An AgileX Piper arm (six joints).
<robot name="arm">
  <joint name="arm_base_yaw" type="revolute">
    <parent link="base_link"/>
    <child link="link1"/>
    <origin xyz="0 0 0.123"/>
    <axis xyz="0 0 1"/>
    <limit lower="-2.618" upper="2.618"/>
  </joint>
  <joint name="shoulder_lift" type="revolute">
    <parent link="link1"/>
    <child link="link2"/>
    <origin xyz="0 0 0"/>
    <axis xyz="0 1 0"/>
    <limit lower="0" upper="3.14"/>
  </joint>
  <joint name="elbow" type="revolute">
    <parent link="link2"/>
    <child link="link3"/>
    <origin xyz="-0.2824 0 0.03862"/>
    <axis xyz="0 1 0"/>
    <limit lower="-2.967" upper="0"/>
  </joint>
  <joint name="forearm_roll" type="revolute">
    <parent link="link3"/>
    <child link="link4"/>
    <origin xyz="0.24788 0 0.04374"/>
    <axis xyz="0.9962 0 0.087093"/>
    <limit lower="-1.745" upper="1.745"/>
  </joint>
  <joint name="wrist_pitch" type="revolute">
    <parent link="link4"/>
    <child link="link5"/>
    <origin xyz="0 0 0"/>
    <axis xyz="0 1 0"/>
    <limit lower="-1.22" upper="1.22"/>
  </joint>
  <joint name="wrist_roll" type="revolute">
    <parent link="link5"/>
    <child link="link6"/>
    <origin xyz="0.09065 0 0.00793"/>
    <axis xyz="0.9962 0 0.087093"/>
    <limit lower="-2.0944" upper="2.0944"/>
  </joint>
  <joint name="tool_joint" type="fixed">
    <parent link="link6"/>
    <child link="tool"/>
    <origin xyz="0 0 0" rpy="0 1.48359 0"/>
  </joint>
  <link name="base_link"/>
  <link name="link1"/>
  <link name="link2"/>
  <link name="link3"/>
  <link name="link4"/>
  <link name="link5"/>
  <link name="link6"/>
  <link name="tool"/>
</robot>
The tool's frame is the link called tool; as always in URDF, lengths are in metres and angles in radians.
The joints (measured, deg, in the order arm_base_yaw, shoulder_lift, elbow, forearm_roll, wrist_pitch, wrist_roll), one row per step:
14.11, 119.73, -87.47, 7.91, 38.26, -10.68
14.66, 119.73, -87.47, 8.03, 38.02, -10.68
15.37, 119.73, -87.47, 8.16, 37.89, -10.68
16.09, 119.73, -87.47, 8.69, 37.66, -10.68
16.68, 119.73, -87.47, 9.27, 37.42, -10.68
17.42, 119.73, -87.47, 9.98, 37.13, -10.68
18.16, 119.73, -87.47, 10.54, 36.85, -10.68
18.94, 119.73, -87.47, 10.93, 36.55, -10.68
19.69, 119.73, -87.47, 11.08, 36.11, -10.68
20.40, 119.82, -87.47, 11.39, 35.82, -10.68
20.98, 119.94, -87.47, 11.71, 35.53, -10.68
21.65, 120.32, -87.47, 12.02, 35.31, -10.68
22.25, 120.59, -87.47, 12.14, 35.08, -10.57
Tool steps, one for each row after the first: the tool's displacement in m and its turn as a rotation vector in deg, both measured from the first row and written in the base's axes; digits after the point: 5 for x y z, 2 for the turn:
-0.00081, 0.00428, 0.00017, 0.15, -0.21, 0.47
-0.00217, 0.00973, 0.00027, 0.29, -0.30, 1.10
-0.00356, 0.01563, 0.00049, 0.79, -0.40, 1.55
-0.00472, 0.02060, 0.00073, 1.33, -0.50, 1.84
-0.00625, 0.02680, 0.00102, 2.00, -0.60, 2.21
-0.00786, 0.03283, 0.00129, 2.53, -0.72, 2.64
-0.00958, 0.03897, 0.00156, 2.93, -0.89, 3.20
-0.01106, 0.04470, 0.00188, 3.16, -1.26, 3.81
-0.01268, 0.05024, 0.00143, 3.46, -1.35, 4.33
-0.01395, 0.05484, 0.00075, 3.76, -1.41, 4.71
-0.01545, 0.06013, -0.00203, 3.95, -1.16, 5.18
-0.01683, 0.06470, -0.00397, 4.07, -1.05, 5.58

